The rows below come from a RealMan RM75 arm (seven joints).
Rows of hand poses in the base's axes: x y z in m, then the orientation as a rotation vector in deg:
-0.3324, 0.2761, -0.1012, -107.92, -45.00, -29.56
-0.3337, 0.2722, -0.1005, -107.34, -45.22, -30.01
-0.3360, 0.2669, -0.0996, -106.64, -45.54, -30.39
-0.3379, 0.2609, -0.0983, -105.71, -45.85, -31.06
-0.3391, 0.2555, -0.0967, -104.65, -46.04, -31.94
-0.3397, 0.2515, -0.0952, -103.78, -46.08, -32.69
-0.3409, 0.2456, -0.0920, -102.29, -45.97, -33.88
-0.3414, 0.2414, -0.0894, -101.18, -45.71, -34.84
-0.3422, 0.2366, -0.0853, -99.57, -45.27, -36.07
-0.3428, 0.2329, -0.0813, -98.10, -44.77, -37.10
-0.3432, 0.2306, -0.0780, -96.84, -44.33, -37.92
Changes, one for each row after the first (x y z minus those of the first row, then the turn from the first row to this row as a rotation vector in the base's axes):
-0.0013, -0.0039, 0.0007, 0.49, -0.41, 0.16
-0.0036, -0.0092, 0.0016, 1.04, -0.82, 0.46
-0.0055, -0.0152, 0.0029, 1.83, -1.43, 0.71
-0.0067, -0.0206, 0.0045, 2.80, -2.13, 0.85
-0.0073, -0.0246, 0.0060, 3.64, -2.67, 0.88
-0.0085, -0.0305, 0.0092, 5.14, -3.45, 0.86
-0.0090, -0.0347, 0.0118, 6.32, -4.01, 0.71
-0.0098, -0.0395, 0.0159, 8.04, -4.68, 0.52
-0.0104, -0.0432, 0.0199, 9.64, -5.19, 0.32
-0.0108, -0.0455, 0.0232, 11.00, -5.58, 0.17

